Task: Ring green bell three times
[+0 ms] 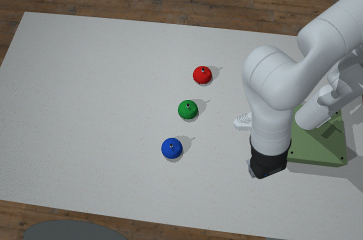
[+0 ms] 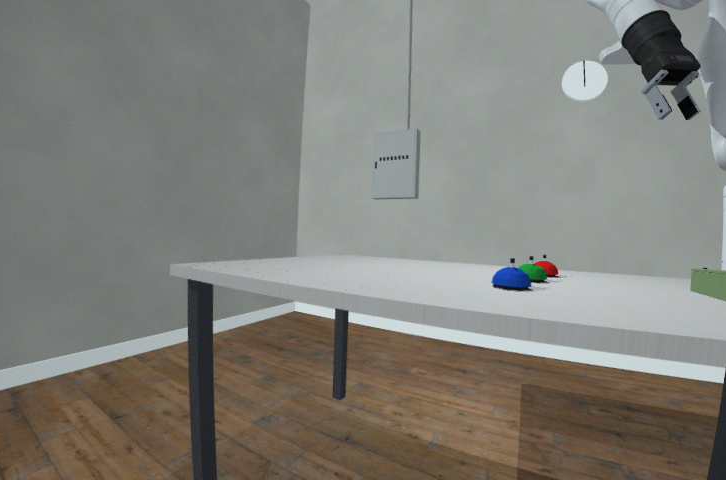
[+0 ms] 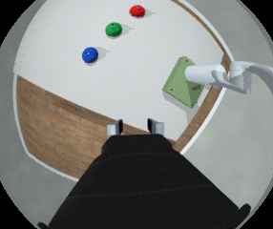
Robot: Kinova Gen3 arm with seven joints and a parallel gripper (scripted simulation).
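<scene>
My hand is 23 cm short of the green bell, 26 cm to the left of it and 30 cm above it. Also, from my hand: red bell (19 cm ahead, 44 cm to the right, 30 cm below); then blue bell (27 cm ahead, 9 cm to the right, 30 cm below).
</scene>
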